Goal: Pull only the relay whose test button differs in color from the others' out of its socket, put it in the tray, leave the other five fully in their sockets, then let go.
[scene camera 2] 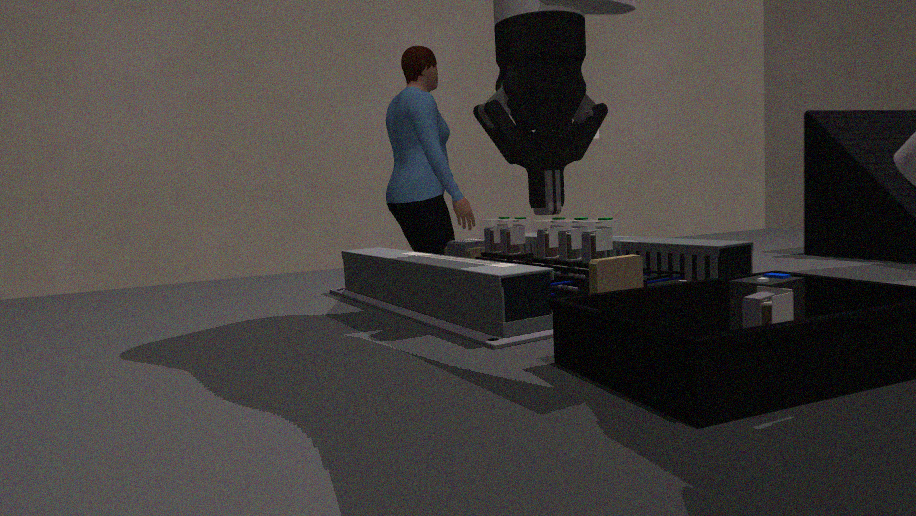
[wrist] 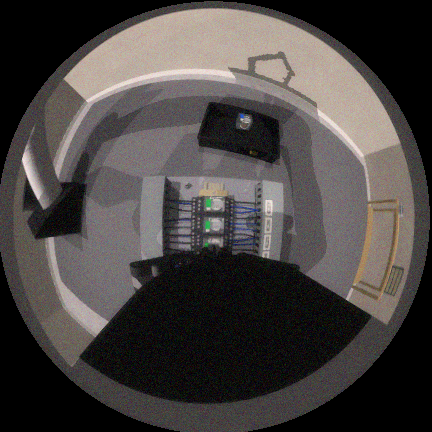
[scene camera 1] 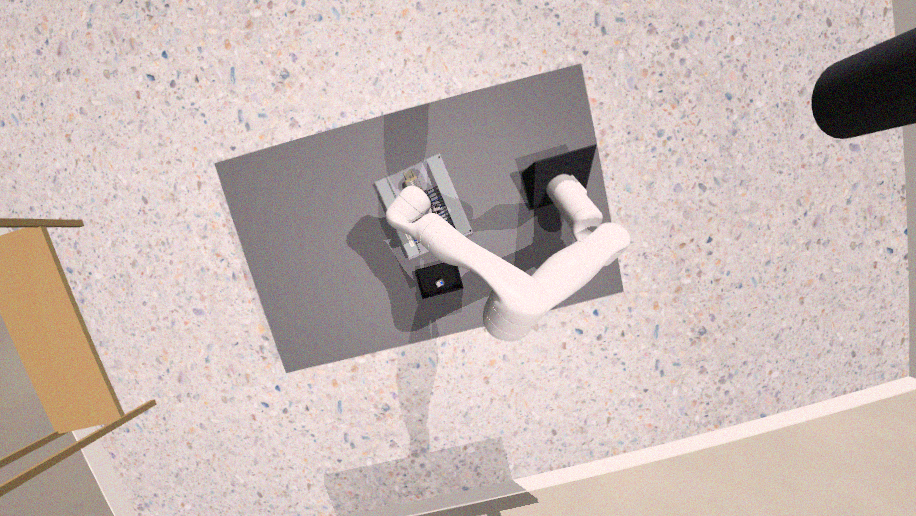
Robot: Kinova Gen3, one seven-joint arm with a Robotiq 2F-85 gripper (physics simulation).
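Pixels of known places: gripper, fingertip midpoint: (scene camera 2: 547, 214) (wrist: 212, 250); arm's base, link origin: (wrist: 51, 197) (scene camera 1: 559, 185).
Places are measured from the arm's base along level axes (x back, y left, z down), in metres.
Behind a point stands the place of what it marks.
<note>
The relay with the blue test button (scene camera 1: 439, 282) {z 0.039, x -0.499, y 0.223 m} (scene camera 2: 772, 308) {z 0.050, x -0.511, y 0.241 m} (wrist: 244, 121) {z 0.043, x -0.500, y 0.218 m} is in the black tray (scene camera 1: 426, 290) {z 0.081, x -0.563, y 0.248 m} (scene camera 2: 641, 371) {z 0.070, x -0.580, y 0.235 m} (wrist: 217, 131) {z 0.081, x -0.451, y 0.205 m}, blue button facing up. Several relays with green test buttons sit in the socket row; one (scene camera 2: 598, 237) {z 0.028, x -0.475, y 0.052 m} is nearest the tray in scene camera 2, and another (wrist: 215, 225) {z 0.016, x -0.474, y 0.011 m} shows in the wrist view. They look upright and seated, with a gap in the row. My gripper (scene camera 2: 547, 210) {z 0.011, x -0.476, y -0.022 m} is shut with nothing between its fingers, just above the row near the gap. The arm hides it in scene camera 1, and part of the row is hidden in the wrist view.
Grey slotted ducts (scene camera 2: 442, 282) (wrist: 153, 215) flank the row. A tan end block (scene camera 2: 615, 274) {z 0.055, x -0.470, y 0.064 m} (wrist: 213, 192) {z 0.043, x -0.465, y 0.059 m} stands at the row's tray end. A black wedge-shaped block (scene camera 1: 535, 176) {z -0.047, x -0.088, y -0.047 m} (scene camera 2: 852, 192) {z 0.012, x -0.091, y -0.028 m} (wrist: 62, 215) {z 0.013, x -0.091, y -0.038 m} stands by the arm's base. A person (scene camera 2: 416, 147) stands behind the table.
</note>
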